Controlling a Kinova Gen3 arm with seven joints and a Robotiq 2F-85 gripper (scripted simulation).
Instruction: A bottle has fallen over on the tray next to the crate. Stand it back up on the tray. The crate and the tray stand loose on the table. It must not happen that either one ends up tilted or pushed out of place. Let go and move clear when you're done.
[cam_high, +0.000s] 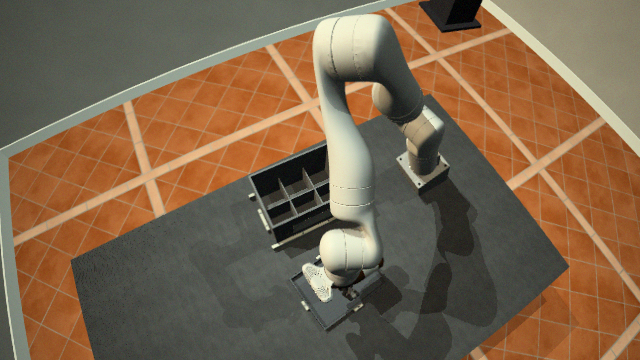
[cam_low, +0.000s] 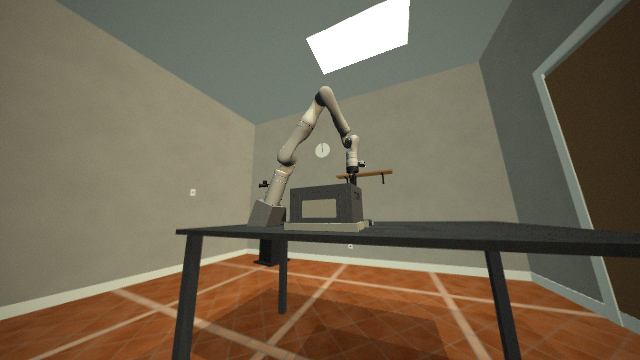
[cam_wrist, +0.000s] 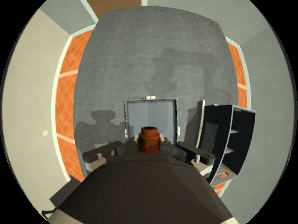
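Now: hand 5 cm past the brown bottle and 1 cm to the left of it. From my hand the other things lie so: dark crate: 30 cm to the right, 12 cm below; then dark tray: 19 cm below, 3 cm behind, 2 cm to the right.
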